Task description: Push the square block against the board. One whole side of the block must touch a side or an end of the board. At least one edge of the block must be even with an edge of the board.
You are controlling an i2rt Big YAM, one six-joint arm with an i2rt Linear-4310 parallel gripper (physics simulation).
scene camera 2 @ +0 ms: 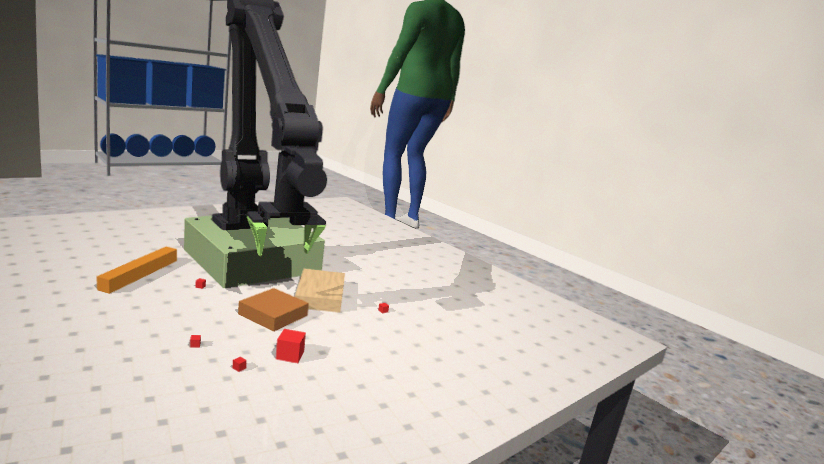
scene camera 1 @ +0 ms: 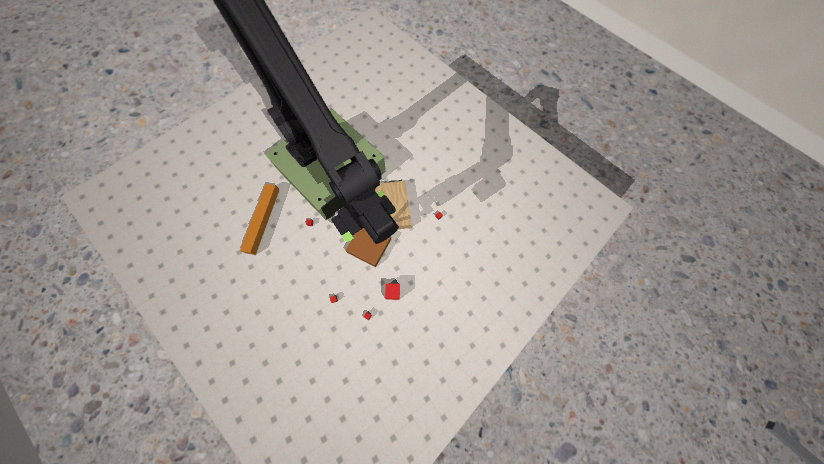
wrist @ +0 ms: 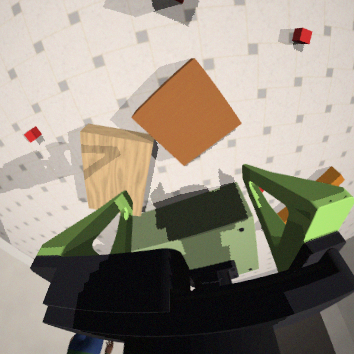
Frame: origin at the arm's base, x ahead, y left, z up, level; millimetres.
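Seen in the pictures: gripper, fingertip midpoint: (scene camera 2: pixel 283 254) (wrist: pixel 183 183); arm's base at its link origin: (scene camera 2: pixel 240 223) (scene camera 1: pixel 311 147) (wrist: pixel 210 271).
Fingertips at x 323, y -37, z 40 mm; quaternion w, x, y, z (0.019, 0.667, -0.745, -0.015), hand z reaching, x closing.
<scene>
Pixels of each thing's top centre, then the offset from my fingertips to it.
- brown square block at its top centre: (wrist: pixel 188 118) (scene camera 2: pixel 274 302) (scene camera 1: pixel 368 243) dz -97, dx +14, dy -19 mm
- pale wooden board at its top centre: (wrist: pixel 114 181) (scene camera 2: pixel 321 283) (scene camera 1: pixel 392 203) dz -97, dx -37, dy +119 mm
- orange bar at its top centre: (scene camera 2: pixel 139 261) (scene camera 1: pixel 258 216) dz -95, dx -268, dy -213 mm
- red cube at its top centre: (scene camera 2: pixel 291 335) (scene camera 1: pixel 392 291) dz -86, dx +167, dy -57 mm
The brown square block (scene camera 1: pixel 367 250) (scene camera 2: pixel 273 308) (wrist: pixel 187 112) lies flat, turned at an angle to the board. The pale wooden board (scene camera 1: pixel 401 201) (scene camera 2: pixel 320 287) (wrist: pixel 120 172) lies flat beside it. In the wrist view a corner of the board is close to the middle of one side of the block; whether they touch I cannot tell. Their sides are not parallel. My gripper (scene camera 1: pixel 363 214) (scene camera 2: pixel 283 252) (wrist: pixel 183 183) is open and empty, pointing down above the table between the green base and the block. In scene camera 1 the arm hides part of the block and board.
The green base (scene camera 1: pixel 299 178) (scene camera 2: pixel 201 247) (wrist: pixel 150 232) stands just behind the board. An orange bar (scene camera 1: pixel 259 219) (scene camera 2: pixel 137 269) lies to the left. A red cube (scene camera 1: pixel 392 291) (scene camera 2: pixel 290 346) stands in front of the block. Several tiny red cubes are scattered around.
</scene>
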